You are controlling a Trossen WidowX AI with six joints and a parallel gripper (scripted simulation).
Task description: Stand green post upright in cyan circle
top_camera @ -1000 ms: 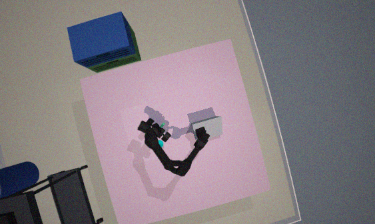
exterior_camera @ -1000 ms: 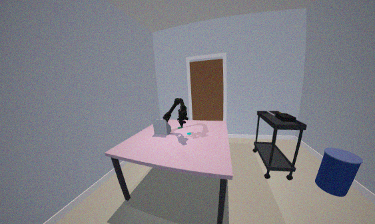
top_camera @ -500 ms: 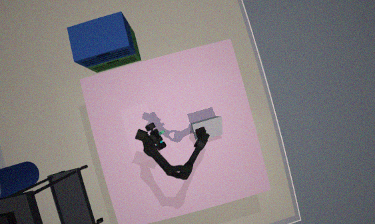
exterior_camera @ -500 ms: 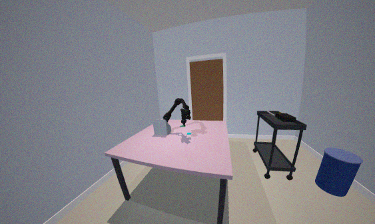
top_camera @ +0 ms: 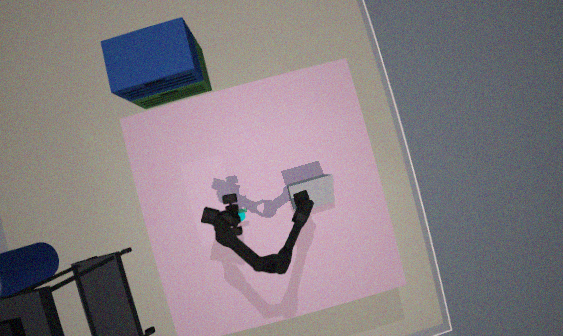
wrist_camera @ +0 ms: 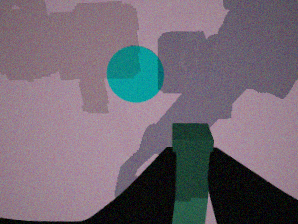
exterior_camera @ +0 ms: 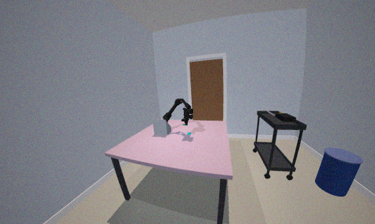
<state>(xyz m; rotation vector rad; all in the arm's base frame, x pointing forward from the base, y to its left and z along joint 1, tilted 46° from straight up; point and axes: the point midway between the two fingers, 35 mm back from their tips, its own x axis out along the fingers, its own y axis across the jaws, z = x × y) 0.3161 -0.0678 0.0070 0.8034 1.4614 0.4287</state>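
My gripper tip is now 14 cm above the cyan circle, 4 cm to the right of it and 2 cm short of it. From my gripper tip the other things lie so: green post 2 cm behind.
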